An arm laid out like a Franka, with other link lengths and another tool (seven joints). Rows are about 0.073 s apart.
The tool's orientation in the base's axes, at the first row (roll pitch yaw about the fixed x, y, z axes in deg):
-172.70 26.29 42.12
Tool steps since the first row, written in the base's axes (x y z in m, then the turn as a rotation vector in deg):
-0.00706 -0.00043 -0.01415 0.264 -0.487 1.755
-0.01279 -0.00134 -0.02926 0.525 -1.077 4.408
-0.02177 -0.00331 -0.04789 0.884 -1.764 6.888
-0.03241 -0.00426 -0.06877 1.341 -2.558 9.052
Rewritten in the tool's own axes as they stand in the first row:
0.00131 -0.00246 0.01557 -0.895 0.341 -1.572
0.00365 -0.00360 0.03155 -2.251 0.658 -3.920
0.00474 -0.00556 0.05220 -3.524 1.131 -6.135
0.00634 -0.00908 0.07533 -4.656 1.783 -8.089

